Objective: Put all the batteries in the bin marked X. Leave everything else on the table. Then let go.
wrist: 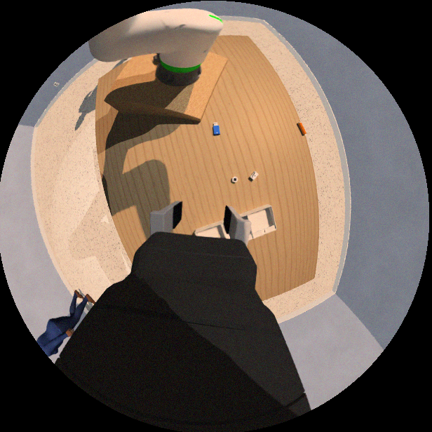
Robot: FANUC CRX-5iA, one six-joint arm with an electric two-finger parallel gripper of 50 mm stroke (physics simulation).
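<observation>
My gripper (202, 212) is open, with nothing between its fingers, high above the table. Beyond the fingertips, low in the view, are two pale bins. The left bin (214, 232) is partly hidden by the gripper body; the visible part of its floor is pale. The right bin (273, 218) is partly covered by the right finger, and its visible floor is bare. The marks are too small to read, so I cannot tell which bin is X. I cannot make out a battery on the visible table; the gripper hides part of the bins and table.
A blue USB stick (216, 129) lies at upper centre. A small white ring-like piece (234, 179) and a small white block (254, 176) lie above the bins. An orange piece (302, 128) lies at the right table edge. The arm's wooden base (212, 82) stands at the top.
</observation>
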